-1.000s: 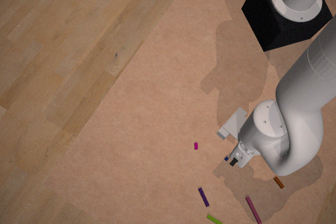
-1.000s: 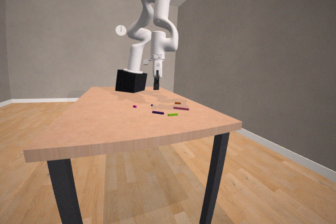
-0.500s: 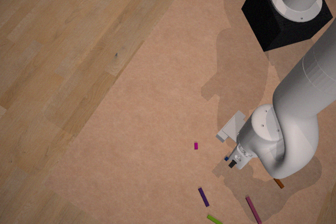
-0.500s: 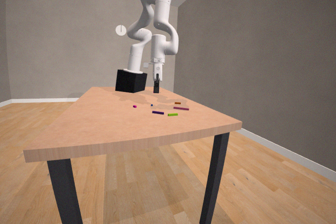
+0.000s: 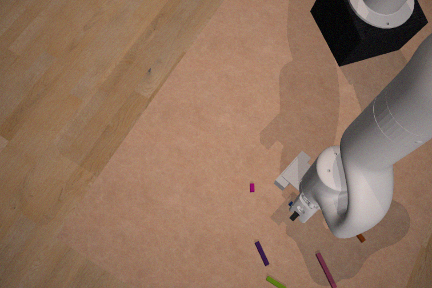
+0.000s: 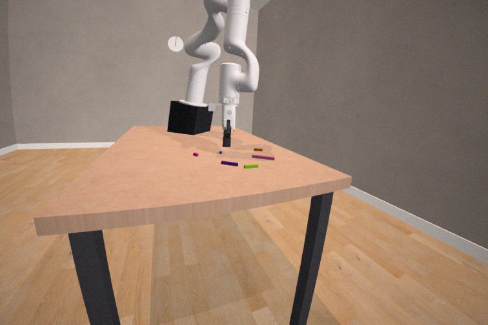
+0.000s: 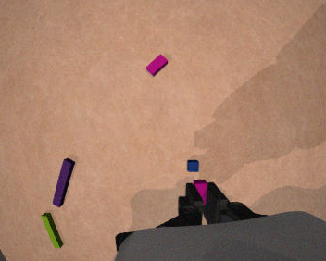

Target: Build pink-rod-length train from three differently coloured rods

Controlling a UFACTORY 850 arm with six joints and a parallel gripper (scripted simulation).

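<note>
Right now the blue rod is 20 mm to the right of my hand and 50 mm below it. From my hand the other things lie so: purple rod 140 mm ahead, 50 mm below; orange rod 50 mm behind, 150 mm to the left, 50 mm below; pink rod 70 mm ahead, 140 mm to the left, 50 mm below.
</note>
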